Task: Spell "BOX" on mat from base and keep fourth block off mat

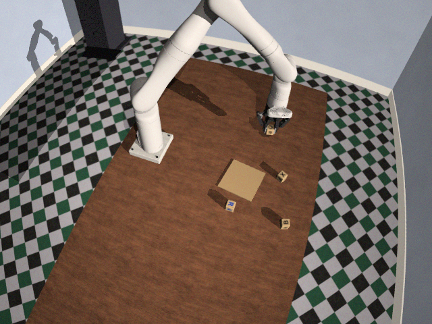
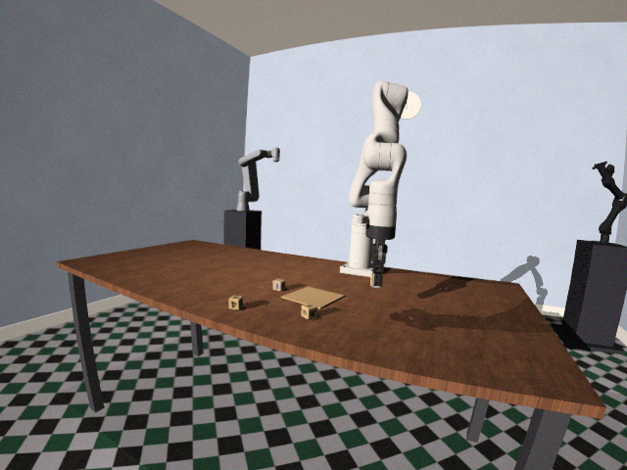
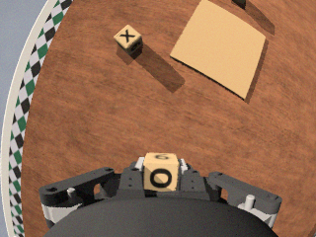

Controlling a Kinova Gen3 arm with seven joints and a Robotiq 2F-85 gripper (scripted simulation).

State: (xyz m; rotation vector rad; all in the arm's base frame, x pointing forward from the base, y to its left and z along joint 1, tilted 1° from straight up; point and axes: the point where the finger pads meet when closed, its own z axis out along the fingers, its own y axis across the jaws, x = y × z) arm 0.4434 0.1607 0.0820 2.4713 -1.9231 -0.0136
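Now: hand 60 mm past the tan mat, 200 mm to the left of it and 100 mm above it.
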